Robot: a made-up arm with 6 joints. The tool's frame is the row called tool. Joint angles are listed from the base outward. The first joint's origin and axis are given. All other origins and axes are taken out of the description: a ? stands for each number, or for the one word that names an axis. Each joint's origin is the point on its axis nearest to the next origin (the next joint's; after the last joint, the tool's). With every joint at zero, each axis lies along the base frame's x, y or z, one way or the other. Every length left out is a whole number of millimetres.
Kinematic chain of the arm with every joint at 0, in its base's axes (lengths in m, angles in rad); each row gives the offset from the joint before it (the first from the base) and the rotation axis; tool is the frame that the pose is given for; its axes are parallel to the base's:
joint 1: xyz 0 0 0.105 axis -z
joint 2: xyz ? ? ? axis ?
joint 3: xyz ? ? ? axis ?
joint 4: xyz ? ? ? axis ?
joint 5: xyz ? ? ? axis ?
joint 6: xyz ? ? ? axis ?
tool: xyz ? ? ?
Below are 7 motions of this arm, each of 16 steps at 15 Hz.
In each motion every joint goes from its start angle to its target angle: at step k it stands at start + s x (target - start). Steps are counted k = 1, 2, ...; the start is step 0. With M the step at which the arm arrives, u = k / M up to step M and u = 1 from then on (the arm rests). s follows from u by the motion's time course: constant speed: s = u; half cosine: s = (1 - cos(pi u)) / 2; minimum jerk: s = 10 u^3 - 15 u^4 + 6 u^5.
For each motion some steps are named. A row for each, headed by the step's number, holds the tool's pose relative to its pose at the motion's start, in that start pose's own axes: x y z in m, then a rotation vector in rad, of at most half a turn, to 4 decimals.
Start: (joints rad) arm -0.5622 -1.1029 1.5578 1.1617 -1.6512 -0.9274
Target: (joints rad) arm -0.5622 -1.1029 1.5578 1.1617 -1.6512 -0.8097
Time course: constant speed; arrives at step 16
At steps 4, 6, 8, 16:
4: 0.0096 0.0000 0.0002 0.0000 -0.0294 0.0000
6: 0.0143 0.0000 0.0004 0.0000 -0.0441 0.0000
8: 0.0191 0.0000 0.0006 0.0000 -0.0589 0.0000
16: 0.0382 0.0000 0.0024 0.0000 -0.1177 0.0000

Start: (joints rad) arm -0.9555 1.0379 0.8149 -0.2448 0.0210 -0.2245
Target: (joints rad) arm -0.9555 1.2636 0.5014 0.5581 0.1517 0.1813
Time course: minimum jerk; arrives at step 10
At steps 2, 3, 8, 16:
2: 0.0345 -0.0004 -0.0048 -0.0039 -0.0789 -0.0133
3: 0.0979 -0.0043 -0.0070 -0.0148 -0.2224 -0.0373
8: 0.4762 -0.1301 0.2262 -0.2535 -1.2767 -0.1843
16: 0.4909 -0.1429 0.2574 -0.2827 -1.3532 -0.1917

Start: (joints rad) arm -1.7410 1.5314 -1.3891 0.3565 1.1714 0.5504
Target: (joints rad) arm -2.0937 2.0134 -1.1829 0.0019 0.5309 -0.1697
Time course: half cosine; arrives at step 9
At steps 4, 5, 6, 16:
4: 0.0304 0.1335 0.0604 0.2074 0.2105 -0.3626
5: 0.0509 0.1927 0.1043 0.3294 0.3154 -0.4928
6: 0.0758 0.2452 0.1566 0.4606 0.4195 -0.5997
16: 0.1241 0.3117 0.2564 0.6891 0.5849 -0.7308

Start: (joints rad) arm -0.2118 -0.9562 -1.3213 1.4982 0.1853 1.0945
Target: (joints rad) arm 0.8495 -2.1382 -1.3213 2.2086 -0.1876 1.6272
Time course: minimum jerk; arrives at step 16
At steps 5, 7, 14, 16:
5: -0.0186 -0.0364 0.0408 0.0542 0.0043 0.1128
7: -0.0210 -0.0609 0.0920 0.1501 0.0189 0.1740
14: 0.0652 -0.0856 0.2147 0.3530 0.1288 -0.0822
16: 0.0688 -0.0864 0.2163 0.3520 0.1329 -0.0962

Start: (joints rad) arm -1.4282 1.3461 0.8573 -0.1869 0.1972 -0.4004
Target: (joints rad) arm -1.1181 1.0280 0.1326 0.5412 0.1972 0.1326
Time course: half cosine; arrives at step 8
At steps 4, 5, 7, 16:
4: 0.1605 0.0398 -0.0537 0.0677 -0.3983 -0.4060
5: 0.1977 0.0047 -0.0642 0.0089 -0.5292 -0.5803
7: 0.2067 -0.0809 -0.0734 -0.1599 -0.6857 -0.8136
16: 0.2032 -0.0951 -0.0739 -0.1916 -0.7046 -0.8435

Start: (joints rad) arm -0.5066 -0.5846 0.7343 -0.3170 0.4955 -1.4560
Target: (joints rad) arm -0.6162 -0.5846 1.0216 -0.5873 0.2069 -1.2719
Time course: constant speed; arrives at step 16
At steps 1, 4, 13, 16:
1: -0.0084 -0.0031 -0.0004 -0.0035 0.0105 0.0005
4: -0.0343 -0.0125 -0.0005 -0.0135 0.0429 -0.0019
13: -0.1142 -0.0405 0.0103 -0.0436 0.1446 -0.0444
16: -0.1407 -0.0493 0.0178 -0.0551 0.1783 -0.0704

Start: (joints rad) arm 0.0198 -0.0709 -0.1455 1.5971 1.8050 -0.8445
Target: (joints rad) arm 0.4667 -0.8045 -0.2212 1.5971 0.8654 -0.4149
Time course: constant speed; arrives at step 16
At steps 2, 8, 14, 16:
2: -0.0294 0.0937 0.0136 0.1485 -0.0058 0.0000
8: -0.1390 0.3324 0.1265 0.5777 0.0485 -0.0831
14: -0.2413 0.4795 0.3149 0.9406 0.2113 -0.2783
16: -0.2676 0.5065 0.3848 1.0379 0.2892 -0.3630

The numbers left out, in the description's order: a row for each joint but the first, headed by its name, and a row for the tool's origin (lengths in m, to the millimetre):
joint 2: xyz 0.082 0.089 0, axis -y
joint 3: xyz 0.188 0 -0.048, axis +z
joint 4: xyz 0.058 -0.113 0, axis -y
joint 5: xyz -0.145 0 -0.159, axis +z
joint 6: xyz -0.056 0.062 0, axis -y
tool: xyz 0.001 0 -0.325

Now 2 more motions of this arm.
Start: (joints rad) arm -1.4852 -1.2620 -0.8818 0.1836 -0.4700 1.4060
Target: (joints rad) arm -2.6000 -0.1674 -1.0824 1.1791 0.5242 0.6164
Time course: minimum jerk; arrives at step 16
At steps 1, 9, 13, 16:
1: 0.0006 0.0014 -0.0006 0.0029 -0.0030 -0.0025
9: 0.3027 0.3358 0.1027 0.8150 -0.9385 -0.2474
13: 0.4359 0.3742 0.3446 1.0176 -1.4685 -0.2237
16: 0.4488 0.3680 0.3829 1.0260 -1.5380 -0.2277

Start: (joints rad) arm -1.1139 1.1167 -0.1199 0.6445 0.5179 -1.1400
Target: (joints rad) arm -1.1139 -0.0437 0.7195 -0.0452 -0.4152 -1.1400
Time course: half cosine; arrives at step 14
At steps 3, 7, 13, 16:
3: -0.0898 0.0419 -0.0193 0.0734 0.1598 0.1098
7: -0.4249 0.0813 0.0507 0.2787 0.8139 0.4047
13: -0.6217 -0.0495 0.3197 0.2788 1.6813 0.6160
16: -0.6223 -0.0538 0.3266 0.2738 1.7024 0.6203

